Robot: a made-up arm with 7 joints. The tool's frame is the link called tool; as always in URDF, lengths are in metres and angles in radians. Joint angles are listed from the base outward.
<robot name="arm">
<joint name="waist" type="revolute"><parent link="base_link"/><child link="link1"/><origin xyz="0.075 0.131 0.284" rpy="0 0 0"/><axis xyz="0.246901 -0.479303 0.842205"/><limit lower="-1.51" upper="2.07"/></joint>
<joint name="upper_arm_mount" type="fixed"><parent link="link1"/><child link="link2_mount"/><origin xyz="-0.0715 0.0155 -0.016" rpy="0 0 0"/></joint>
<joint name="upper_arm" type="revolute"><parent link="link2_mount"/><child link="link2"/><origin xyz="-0.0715 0.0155 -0.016" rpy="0 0 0"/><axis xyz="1 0 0"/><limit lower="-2.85" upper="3.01"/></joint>
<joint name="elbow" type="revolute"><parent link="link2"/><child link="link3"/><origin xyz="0.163 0.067 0.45" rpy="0 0 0"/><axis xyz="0.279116 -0.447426 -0.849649"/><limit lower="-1.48" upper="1.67"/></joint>
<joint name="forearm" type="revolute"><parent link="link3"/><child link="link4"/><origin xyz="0.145 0.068 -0.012" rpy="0 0 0"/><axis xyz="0.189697 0.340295 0.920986"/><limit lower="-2.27" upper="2.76"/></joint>
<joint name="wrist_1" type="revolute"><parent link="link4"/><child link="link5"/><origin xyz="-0.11 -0.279 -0.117" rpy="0 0 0"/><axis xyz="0.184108 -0.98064 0.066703"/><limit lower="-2.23" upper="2.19"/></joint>
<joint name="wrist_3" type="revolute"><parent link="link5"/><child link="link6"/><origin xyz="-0.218 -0.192 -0.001" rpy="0 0 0"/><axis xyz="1 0 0"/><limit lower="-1.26" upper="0.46"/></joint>
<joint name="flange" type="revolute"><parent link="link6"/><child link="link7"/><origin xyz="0.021 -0.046 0.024" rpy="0 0 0"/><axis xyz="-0.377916 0.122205 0.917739"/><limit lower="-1.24" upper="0.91"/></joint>
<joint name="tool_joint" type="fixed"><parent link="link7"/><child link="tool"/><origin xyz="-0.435 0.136 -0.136" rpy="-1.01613 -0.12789 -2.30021"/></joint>
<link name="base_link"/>
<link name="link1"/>
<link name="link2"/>
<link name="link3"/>
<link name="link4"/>
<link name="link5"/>
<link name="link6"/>
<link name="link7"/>
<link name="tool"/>
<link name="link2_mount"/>
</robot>
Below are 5 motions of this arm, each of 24 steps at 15 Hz.
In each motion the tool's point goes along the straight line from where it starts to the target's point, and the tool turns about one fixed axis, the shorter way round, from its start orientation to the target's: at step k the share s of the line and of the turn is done. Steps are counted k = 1, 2, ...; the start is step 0. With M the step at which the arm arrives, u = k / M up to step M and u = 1 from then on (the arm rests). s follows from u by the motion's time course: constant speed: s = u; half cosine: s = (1 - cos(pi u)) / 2; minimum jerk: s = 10 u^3 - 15 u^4 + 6 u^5.
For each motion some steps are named. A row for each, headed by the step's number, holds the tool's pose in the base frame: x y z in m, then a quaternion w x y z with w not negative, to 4 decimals.
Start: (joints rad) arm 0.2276 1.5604 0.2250 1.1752 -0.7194 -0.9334 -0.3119
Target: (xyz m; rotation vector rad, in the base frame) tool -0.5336 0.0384 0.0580 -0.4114 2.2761 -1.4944
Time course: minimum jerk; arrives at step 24
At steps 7, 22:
7: 0.1939 -0.2100 -0.3680 0.7690 -0.0949 0.4320 -0.4614
22: -0.5292 0.0369 0.0554 0.1968 -0.1465 0.8099 -0.5329

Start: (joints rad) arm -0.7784 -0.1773 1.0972 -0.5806 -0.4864 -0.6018 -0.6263
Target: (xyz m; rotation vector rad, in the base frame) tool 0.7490 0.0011 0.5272 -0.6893 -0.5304 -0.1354
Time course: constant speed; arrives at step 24
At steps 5, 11, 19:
5: 0.5159 0.4844 0.2065 0.8093 -0.2927 -0.1866 0.4738
11: 0.5895 0.3318 0.3078 0.8694 -0.3165 -0.2164 0.3118
19: 0.6877 0.1283 0.4428 0.9068 -0.3328 -0.2454 0.0815

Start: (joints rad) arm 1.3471 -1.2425 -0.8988 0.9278 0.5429 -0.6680 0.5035
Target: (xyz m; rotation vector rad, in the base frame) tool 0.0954 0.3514 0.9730 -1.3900 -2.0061 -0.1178
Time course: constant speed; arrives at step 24
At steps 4, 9, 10, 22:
4: 0.1373 0.1500 1.0760 0.4278 -0.5085 -0.7241 -0.1844
9: 0.1268 0.2004 1.0502 0.4075 -0.5165 -0.7381 -0.1500
10: 0.1247 0.2104 1.0451 0.4033 -0.5179 -0.7407 -0.1431
22: 0.0996 0.3313 0.9833 0.3511 -0.5327 -0.7678 -0.0593

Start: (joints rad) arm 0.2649 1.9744 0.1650 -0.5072 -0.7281 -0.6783 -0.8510
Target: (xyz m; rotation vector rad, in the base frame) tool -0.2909 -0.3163 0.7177 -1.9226 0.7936 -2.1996
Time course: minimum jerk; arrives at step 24
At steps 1, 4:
1: -0.2500 -0.2425 0.3468 0.0321 -0.4300 0.8699 -0.2396
4: -0.2514 -0.2450 0.3598 0.0335 -0.4432 0.8567 -0.2615

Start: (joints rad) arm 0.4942 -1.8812 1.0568 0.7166 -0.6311 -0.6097 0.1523
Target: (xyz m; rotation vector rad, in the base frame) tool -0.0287 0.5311 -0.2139 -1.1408 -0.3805 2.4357
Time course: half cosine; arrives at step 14
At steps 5, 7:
5: -0.5041 0.3175 0.1946 0.1448 0.0828 0.3302 0.9291
7: -0.3603 0.3821 0.0710 0.1742 -0.0737 0.1957 0.9622

